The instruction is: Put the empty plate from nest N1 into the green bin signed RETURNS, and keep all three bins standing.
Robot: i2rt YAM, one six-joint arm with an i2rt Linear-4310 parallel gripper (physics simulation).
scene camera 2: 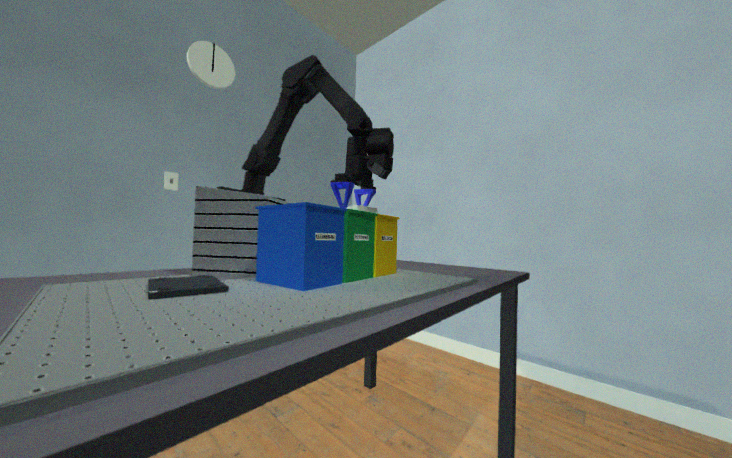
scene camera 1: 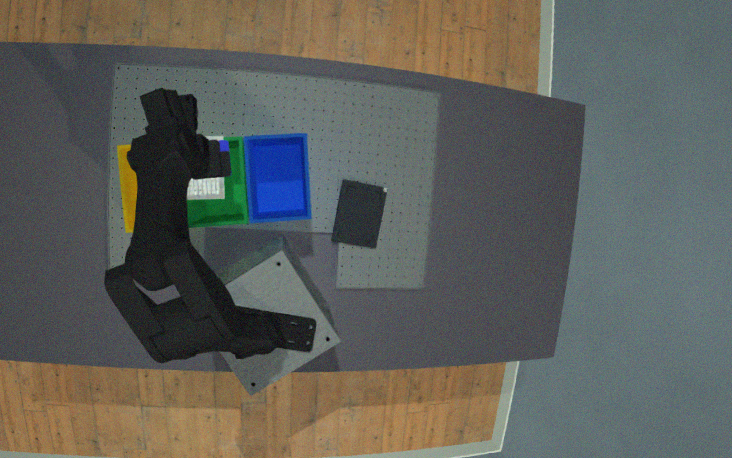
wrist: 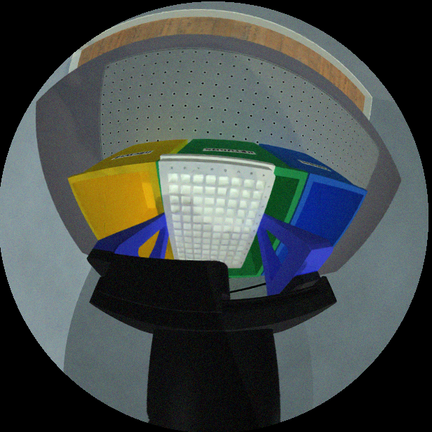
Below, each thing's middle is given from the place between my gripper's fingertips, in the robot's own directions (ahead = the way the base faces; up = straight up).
The green bin [scene camera 1: 232, 210] is 30 mm behind my hand, 30 mm to the right of it and 90 mm below it. From my hand the other things lie so: white plate [scene camera 1: 212, 188]: 10 mm behind, 10 mm above; blue bin [scene camera 2: 300, 245]: 160 mm to the right, 90 mm below; yellow bin [scene camera 1: 128, 180]: 60 mm behind, 100 mm to the left, 90 mm below.
